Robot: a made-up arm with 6 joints.
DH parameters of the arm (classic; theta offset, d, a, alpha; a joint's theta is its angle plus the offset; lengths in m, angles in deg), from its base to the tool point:
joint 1: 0 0.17 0 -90
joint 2: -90 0 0.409 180
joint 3: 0 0 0 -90
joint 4: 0 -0.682 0 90
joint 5: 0 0.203 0 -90
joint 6: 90 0 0 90
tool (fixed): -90 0 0 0
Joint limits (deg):
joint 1: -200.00..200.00
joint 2: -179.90..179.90
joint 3: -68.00..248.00
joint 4: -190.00..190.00
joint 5: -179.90..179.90
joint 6: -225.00..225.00
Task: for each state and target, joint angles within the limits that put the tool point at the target. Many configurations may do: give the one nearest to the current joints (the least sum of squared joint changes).
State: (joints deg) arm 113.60 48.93 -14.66 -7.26 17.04 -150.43
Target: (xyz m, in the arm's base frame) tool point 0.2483 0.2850 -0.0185
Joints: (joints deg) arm 80.06 -1.41 -57.60 -15.77 17.04 -150.43
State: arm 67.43 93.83 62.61 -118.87 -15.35 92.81
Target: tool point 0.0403 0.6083 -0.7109
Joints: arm 76.54 123.66 69.79 -120.31 -15.35 92.81
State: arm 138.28 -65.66 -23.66 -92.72 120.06 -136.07
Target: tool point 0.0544 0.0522 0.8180
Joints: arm 137.01 -80.98 -9.92 -68.23 120.06 -136.07
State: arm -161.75 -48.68 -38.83 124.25 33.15 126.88
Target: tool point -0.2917 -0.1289 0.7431
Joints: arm -173.17 -52.10 -39.76 117.37 33.15 126.88
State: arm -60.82 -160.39 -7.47 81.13 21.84 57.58
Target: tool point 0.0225 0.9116 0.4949
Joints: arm -91.80 -111.34 10.35 88.29 21.84 57.58
